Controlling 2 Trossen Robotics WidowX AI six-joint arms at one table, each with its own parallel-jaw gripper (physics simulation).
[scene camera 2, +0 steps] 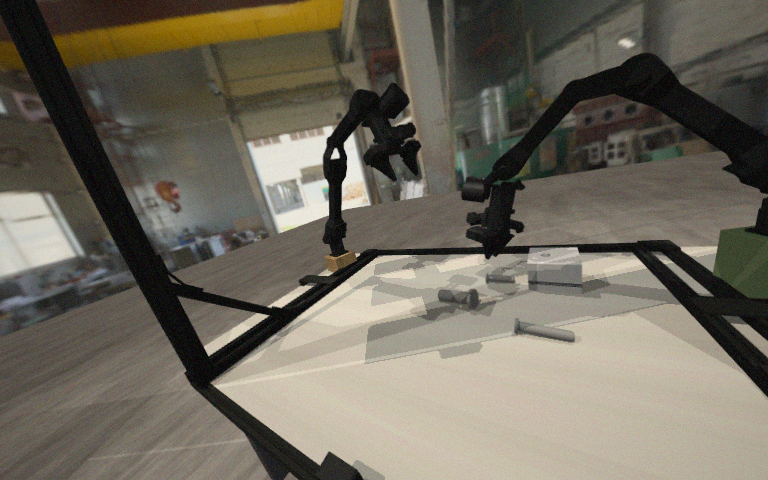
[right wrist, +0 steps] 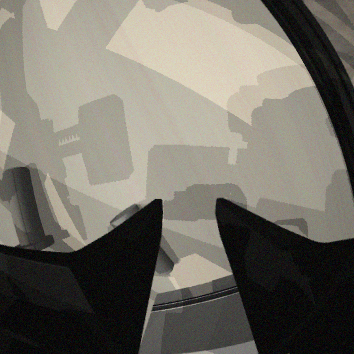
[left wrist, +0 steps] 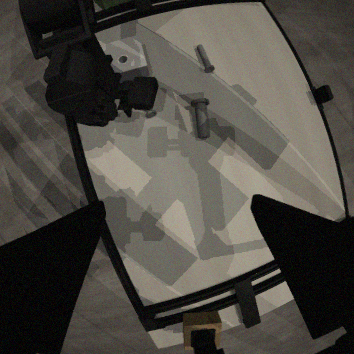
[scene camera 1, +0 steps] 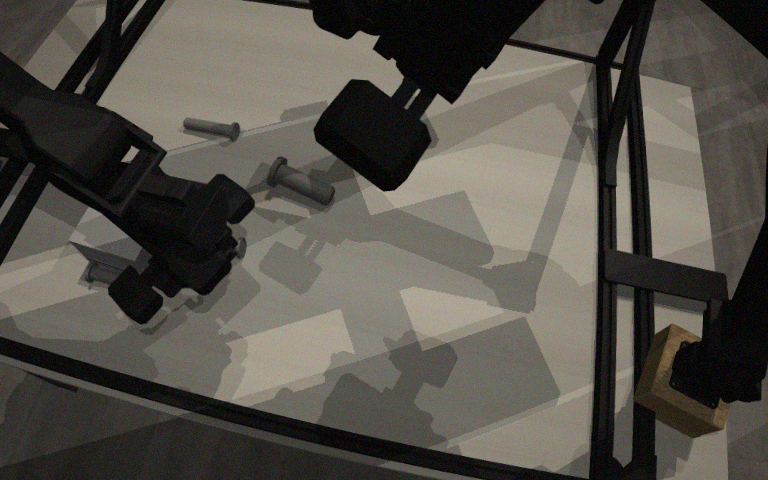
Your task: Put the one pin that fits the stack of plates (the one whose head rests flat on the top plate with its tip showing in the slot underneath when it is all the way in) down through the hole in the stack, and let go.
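Note:
The pale stack of plates (scene camera 2: 572, 266) (left wrist: 136, 54) stands at the back right in scene camera 2; its top hole shows. A short pin (scene camera 2: 501, 279) (right wrist: 167, 259) lies beside it. A thick pin (scene camera 1: 303, 183) (scene camera 2: 457, 297) (left wrist: 202, 120) (right wrist: 29, 210) and a long slim pin (scene camera 1: 209, 127) (scene camera 2: 546, 331) (left wrist: 204, 57) lie on the table. My right gripper (scene camera 2: 490, 252) (right wrist: 188, 205) is partly open and empty, pointing down above the short pin, whose head shows by one finger in the right wrist view. My left gripper (scene camera 2: 405, 175) (left wrist: 178, 205) is wide open, empty and high up.
A black frame (scene camera 1: 604, 226) (scene camera 2: 498, 249) borders the pale table. A wooden block (scene camera 1: 656, 373) (scene camera 2: 339, 260) (left wrist: 202, 320) is at the left arm's base; a green block (scene camera 2: 741, 260) is at the right arm's base. In scene camera 1 the right arm hides much of the stack. Shadows cross the table.

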